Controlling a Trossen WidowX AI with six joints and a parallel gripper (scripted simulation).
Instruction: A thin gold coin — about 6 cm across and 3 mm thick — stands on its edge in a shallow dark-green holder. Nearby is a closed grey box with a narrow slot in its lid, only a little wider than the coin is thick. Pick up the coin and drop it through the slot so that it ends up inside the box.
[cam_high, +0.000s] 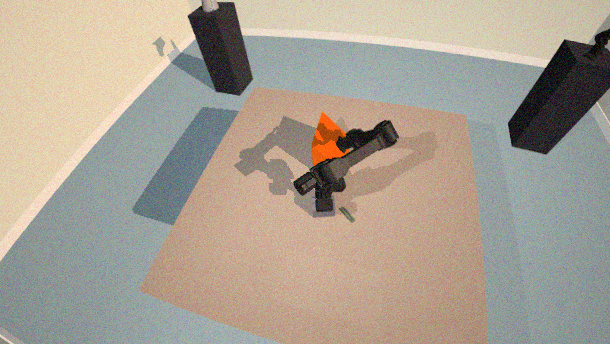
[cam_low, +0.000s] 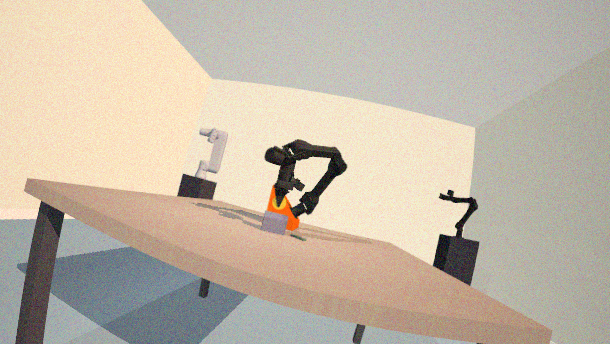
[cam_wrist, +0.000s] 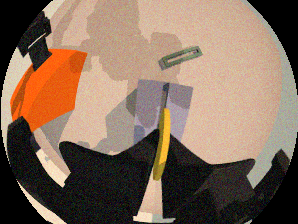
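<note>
The gold coin lies 2 cm above my gripper tip.
</note>
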